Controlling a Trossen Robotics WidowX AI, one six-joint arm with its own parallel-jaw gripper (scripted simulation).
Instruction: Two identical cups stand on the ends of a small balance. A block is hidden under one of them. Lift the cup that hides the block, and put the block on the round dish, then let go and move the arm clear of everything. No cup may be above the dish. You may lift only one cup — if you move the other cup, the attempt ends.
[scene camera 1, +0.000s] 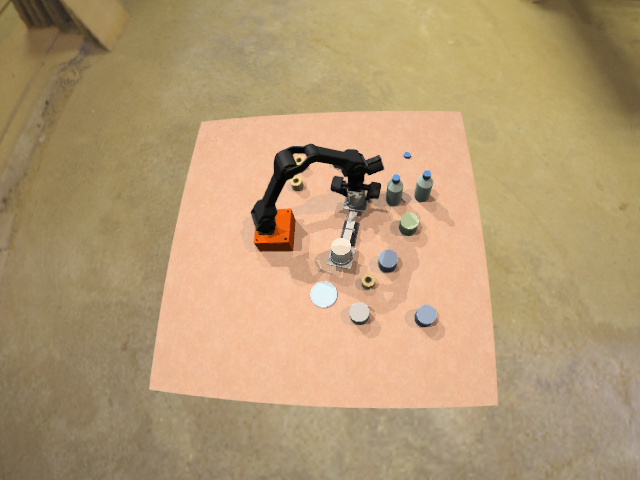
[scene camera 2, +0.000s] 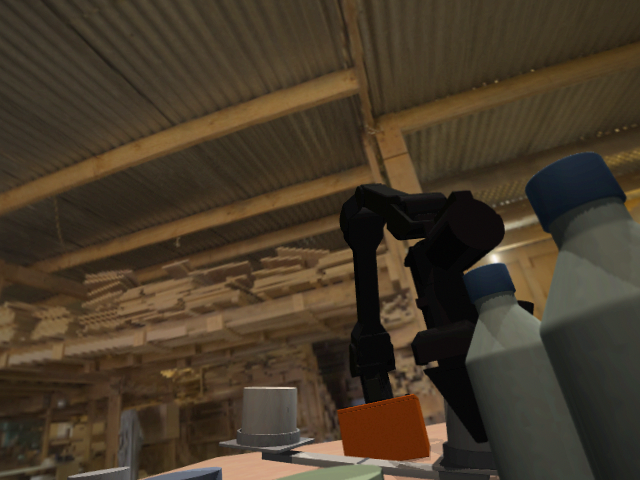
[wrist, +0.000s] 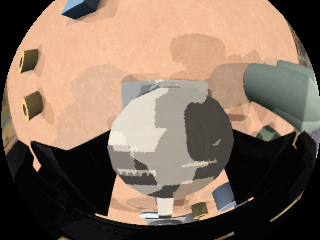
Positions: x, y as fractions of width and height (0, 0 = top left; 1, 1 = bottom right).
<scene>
My gripper (wrist: 0.53, 0.54): 0.10 m from the lens. A cup (wrist: 0.53, 0.59): 0.06 m from the lens.
</scene>
